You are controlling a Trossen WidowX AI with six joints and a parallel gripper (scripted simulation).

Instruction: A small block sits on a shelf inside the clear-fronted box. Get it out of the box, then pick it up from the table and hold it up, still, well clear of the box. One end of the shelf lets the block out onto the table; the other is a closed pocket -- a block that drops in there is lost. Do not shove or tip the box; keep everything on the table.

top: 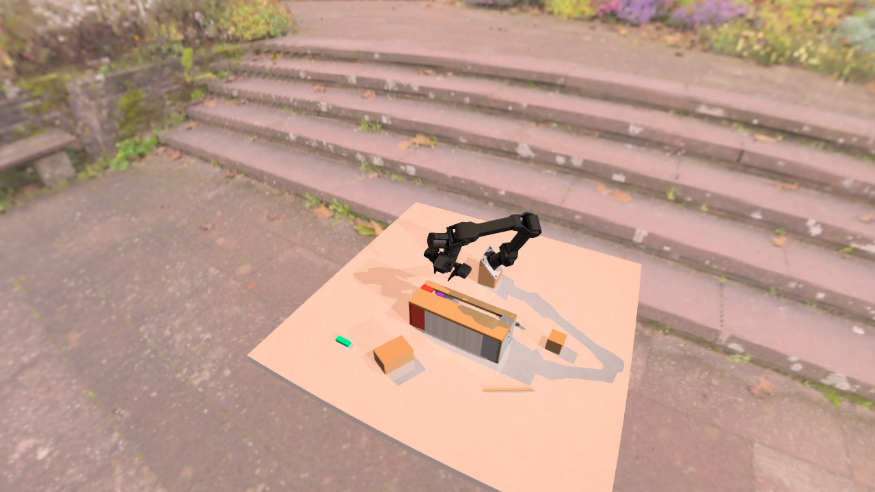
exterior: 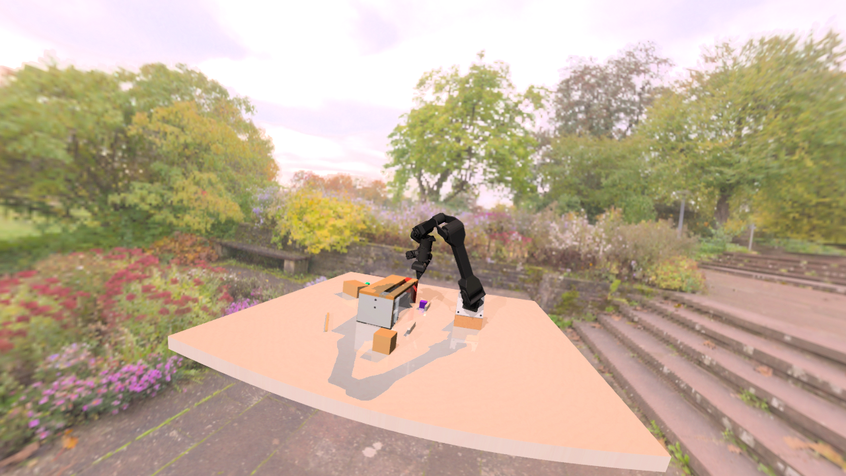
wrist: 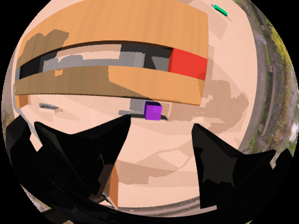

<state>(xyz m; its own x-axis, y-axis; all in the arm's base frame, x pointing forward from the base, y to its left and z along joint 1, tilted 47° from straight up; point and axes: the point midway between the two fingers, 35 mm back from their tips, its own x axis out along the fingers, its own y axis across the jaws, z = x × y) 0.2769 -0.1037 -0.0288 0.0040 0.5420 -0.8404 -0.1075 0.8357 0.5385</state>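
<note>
My gripper tip is now 140 mm above the purple block, 30 mm past it and 20 mm to the left of it. The rest, counted from my gripper tip: box 140 mm to the left, 90 mm below, 40 mm ahead; then thin wooden stick 420 mm to the left, 220 mm ahead, 150 mm below; then green piece 380 mm ahead, 200 mm to the right, 150 mm below.
</note>
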